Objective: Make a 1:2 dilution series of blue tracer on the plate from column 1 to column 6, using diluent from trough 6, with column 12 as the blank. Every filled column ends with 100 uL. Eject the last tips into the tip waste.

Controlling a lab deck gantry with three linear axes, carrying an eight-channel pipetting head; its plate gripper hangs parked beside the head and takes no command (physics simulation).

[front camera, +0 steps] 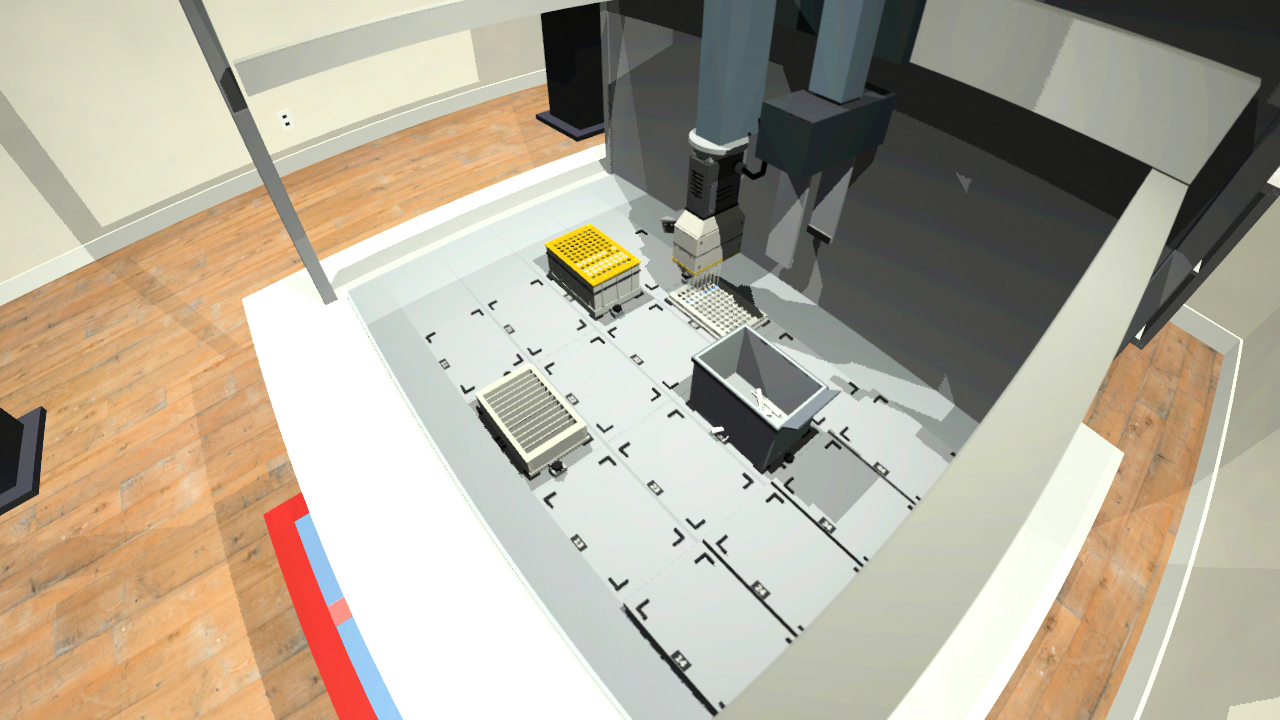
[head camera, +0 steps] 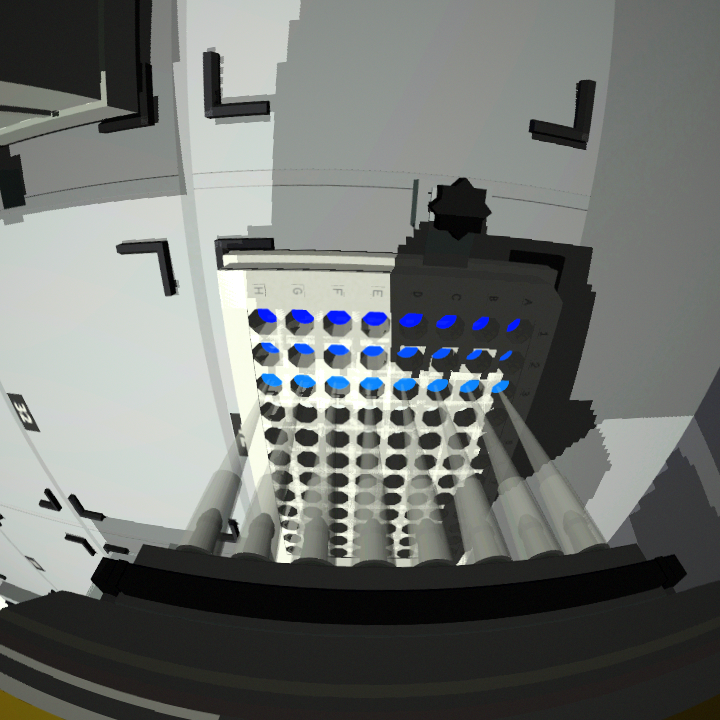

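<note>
The eight-channel head [front camera: 708, 234] [head camera: 389, 607] stands over the plate [front camera: 701, 319] [head camera: 315, 276]. It carries eight translucent tips [front camera: 707, 278] [head camera: 482, 518]; no blue shows in them. Their ends reach toward column 3; their exact depth cannot be told. Columns 1 to 3 show blue, lighter from 1 to 3. Column 4 onward shows no blue; column 12 is hidden. The trough block [front camera: 559, 452] is at the front left; trough 6 cannot be made out. The tip waste [front camera: 729, 424] holds white tips [front camera: 763, 402]. The parked plate gripper [front camera: 802, 245] has its paddles apart, nothing between.
The yellow tip rack [front camera: 590, 253] stands left of the plate, with dark and white positions. A small white piece [front camera: 717, 431] shows beside the waste bin's wall. A dark box [head camera: 53, 40] shows at the upper left in the head view. A black knob [head camera: 460, 204] is near column 1.
</note>
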